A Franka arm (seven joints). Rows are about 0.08 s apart.
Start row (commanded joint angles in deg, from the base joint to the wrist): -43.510, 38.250, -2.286, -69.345, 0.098, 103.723, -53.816
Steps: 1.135, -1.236, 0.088, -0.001, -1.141, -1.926, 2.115; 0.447, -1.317, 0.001, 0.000, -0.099, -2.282, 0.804; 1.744, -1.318, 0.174, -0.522, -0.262, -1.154, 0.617; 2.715, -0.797, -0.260, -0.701, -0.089, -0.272, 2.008; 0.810, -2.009, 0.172, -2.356, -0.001, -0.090, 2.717; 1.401, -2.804, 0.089, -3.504, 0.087, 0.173, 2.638; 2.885, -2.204, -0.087, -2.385, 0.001, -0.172, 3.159; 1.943, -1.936, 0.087, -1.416, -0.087, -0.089, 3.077; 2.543, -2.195, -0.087, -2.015, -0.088, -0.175, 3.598; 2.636, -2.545, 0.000, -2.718, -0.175, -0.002, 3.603; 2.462, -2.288, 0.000, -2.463, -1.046, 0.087, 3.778
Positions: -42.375, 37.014, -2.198, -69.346, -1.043, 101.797, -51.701; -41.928, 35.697, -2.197, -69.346, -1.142, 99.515, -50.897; -40.184, 34.379, -2.023, -69.868, -1.404, 98.361, -50.280; -37.469, 33.582, -2.283, -70.569, -1.493, 98.089, -48.272; -36.659, 31.573, -2.111, -72.925, -1.494, 97.999, -45.555; -35.258, 28.769, -2.022, -76.429, -1.407, 98.172, -42.917; -32.373, 26.565, -2.109, -78.814, -1.406, 98.000, -39.758; -30.430, 24.629, -2.022, -80.230, -1.493, 97.911, -36.681; -27.887, 22.434, -2.109, -82.245, -1.581, 97.736, -33.083; -25.251, 19.889, -2.109, -84.963, -1.756, 97.734, -29.480; -22.789, 17.601, -2.109, -87.426, -2.802, 97.821, -25.702
